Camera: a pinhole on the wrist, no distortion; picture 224 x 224 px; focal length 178.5 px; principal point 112.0 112.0 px. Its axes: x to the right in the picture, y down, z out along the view. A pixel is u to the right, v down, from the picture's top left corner.
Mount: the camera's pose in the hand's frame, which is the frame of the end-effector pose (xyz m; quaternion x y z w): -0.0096 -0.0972 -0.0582 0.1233 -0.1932 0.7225 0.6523
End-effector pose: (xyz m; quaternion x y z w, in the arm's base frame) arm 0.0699 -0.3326 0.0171 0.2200 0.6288 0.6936 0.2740
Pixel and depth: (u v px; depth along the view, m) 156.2 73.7 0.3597
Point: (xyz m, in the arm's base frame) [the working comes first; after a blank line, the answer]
In the camera's frame: 0.0891 -0.0772 0.3597

0.2673 -0.0692 -0.1179
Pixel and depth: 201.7 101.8 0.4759
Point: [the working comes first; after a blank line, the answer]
In the camera's frame: 0.2391 -0.0272 0.4759

0.4219 -0.0014 -0.0178
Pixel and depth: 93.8 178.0 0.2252
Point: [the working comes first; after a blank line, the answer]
In the camera's frame: -0.0230 0.0833 0.2252

0.2531 -0.2961 -0.1863
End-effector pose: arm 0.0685 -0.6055 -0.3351 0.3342 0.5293 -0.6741 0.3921
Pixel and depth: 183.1 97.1 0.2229
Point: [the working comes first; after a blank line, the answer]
In the camera's frame: 0.0888 -0.0186 0.2229

-0.0304 -0.7645 -0.2284
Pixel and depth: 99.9 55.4 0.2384
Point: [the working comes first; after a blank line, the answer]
In the camera's frame: -0.0162 -0.0756 0.2384

-0.1465 -0.7396 -0.2488
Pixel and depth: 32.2 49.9 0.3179
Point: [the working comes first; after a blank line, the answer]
In the camera's frame: -0.1421 -0.1106 0.3179

-0.2958 -0.7487 -0.2165
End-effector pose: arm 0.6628 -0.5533 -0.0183 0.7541 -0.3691 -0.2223 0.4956
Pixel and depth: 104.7 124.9 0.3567
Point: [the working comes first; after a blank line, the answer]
In the camera's frame: -0.0146 0.0258 0.3567

0.5393 -0.5901 -0.3686
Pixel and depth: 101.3 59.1 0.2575
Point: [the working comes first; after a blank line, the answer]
In the camera's frame: -0.0154 -0.0763 0.2575

0.6446 -0.6414 -0.2877
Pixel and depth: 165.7 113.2 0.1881
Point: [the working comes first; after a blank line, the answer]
In the camera's frame: 0.0566 0.0013 0.1881

0.5924 -0.5766 -0.1923
